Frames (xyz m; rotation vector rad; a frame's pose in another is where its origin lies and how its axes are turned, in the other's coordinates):
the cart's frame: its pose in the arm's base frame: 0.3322 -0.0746 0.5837 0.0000 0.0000 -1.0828
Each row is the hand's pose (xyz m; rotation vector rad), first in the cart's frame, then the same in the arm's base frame.
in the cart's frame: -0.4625 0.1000 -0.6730 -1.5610 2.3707 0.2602
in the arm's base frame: 0.2037 0.3808 -0.0893 -0.1144 2.7958 0.0075
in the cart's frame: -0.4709 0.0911 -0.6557 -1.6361 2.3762 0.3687
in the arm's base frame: 0.1919 0.3840 -0.0720 -0.1728 2.8023 0.1367
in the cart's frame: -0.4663 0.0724 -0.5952 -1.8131 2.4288 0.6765
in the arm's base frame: 0.1775 0.3712 -0.0115 -0.2830 2.8248 0.5160
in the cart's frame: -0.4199 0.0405 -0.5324 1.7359 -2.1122 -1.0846
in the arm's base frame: 0.1711 0.3153 0.0513 -0.3984 2.6994 1.0797
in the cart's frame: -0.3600 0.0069 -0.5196 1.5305 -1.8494 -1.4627
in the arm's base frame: 0.1695 0.2466 0.0641 -0.3669 2.4289 1.5299
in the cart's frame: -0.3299 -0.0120 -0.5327 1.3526 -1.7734 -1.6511
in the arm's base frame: 0.1669 0.2112 0.0510 -0.2503 2.2626 1.7148
